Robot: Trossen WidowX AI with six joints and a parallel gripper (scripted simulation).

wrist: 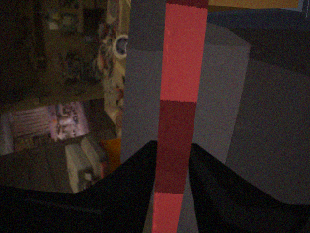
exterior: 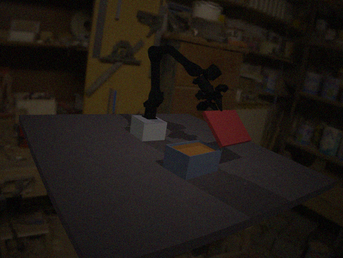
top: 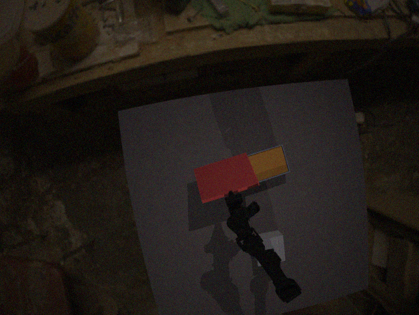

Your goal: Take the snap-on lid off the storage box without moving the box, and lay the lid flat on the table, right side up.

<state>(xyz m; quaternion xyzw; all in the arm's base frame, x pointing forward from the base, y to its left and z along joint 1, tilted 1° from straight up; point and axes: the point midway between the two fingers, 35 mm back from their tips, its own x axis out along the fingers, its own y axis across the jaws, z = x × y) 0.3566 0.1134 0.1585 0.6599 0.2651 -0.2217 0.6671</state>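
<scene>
Right now the red lid is 60 mm ahead of my gripper tip and 50 mm below it. The rest, counted from my gripper tip: blue storage box: 60 mm ahead, 200 mm to the right, 180 mm below.
</scene>
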